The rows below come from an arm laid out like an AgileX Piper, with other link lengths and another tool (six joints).
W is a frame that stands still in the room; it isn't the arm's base.
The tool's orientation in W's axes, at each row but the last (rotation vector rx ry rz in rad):
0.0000 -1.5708 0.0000
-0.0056 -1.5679 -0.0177
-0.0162 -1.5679 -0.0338
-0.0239 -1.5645 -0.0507
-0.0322 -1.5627 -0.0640
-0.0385 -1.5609 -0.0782
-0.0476 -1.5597 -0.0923
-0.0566 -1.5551 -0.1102
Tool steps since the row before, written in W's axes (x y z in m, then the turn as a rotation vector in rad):
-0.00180 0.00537 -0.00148 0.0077 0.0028 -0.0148
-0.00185 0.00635 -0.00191 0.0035 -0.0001 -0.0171
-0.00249 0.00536 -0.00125 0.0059 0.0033 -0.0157
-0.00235 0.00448 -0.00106 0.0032 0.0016 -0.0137
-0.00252 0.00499 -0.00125 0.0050 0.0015 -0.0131
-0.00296 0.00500 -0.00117 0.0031 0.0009 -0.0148
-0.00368 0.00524 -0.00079 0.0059 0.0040 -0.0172
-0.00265 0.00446 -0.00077 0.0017 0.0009 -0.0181
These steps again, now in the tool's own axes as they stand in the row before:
-0.00148 0.00537 0.00180 -0.0148 0.0028 -0.0077
-0.00196 0.00631 0.00194 -0.0171 -0.0002 -0.0036
-0.00132 0.00526 0.00266 -0.0157 0.0033 -0.0058
-0.00115 0.00434 0.00255 -0.0137 0.0015 -0.0032
-0.00137 0.00480 0.00281 -0.0131 0.0015 -0.0050
-0.00132 0.00474 0.00331 -0.0148 0.0008 -0.0032
-0.00097 0.00487 0.00412 -0.0173 0.0040 -0.0057
-0.00096 0.00412 0.00310 -0.0181 0.0005 -0.0019

